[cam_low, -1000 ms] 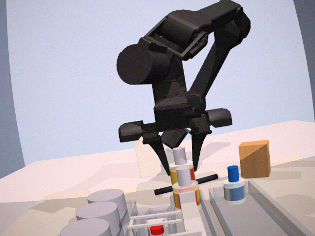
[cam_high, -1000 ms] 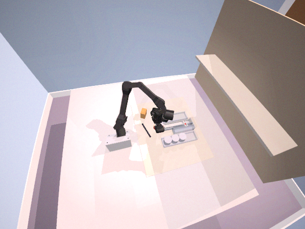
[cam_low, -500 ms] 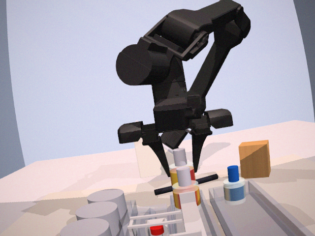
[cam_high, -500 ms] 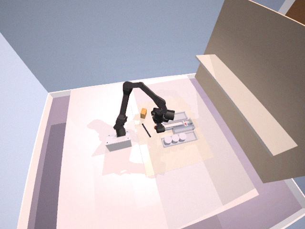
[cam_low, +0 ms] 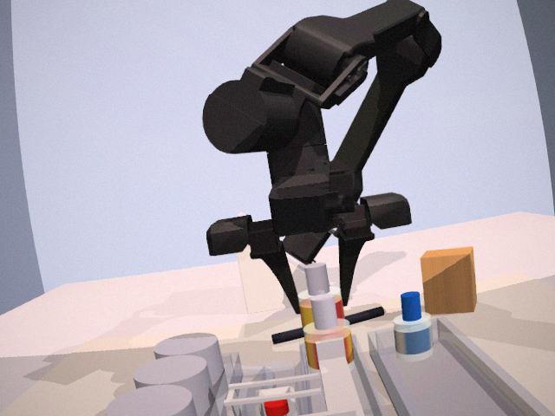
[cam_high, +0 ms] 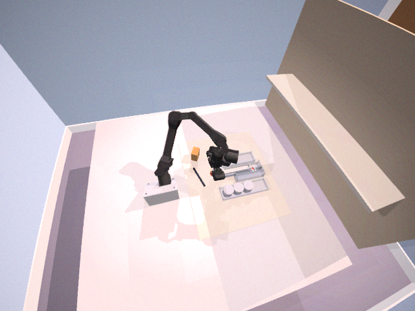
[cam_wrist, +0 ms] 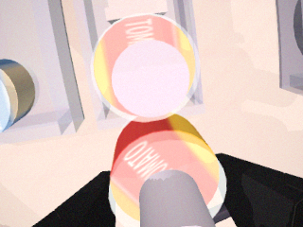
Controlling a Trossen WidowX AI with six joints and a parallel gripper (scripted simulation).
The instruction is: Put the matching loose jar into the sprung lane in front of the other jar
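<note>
My gripper tip is now 8 cm past the black rod, 5 cm above it and 2 cm to the right of it. The rest, counted from my gripper tip: red button: 23 cm ahead, 5 cm to the right, 2 cm above; then pusher plate: 15 cm ahead, 4 cm to the right.
</note>
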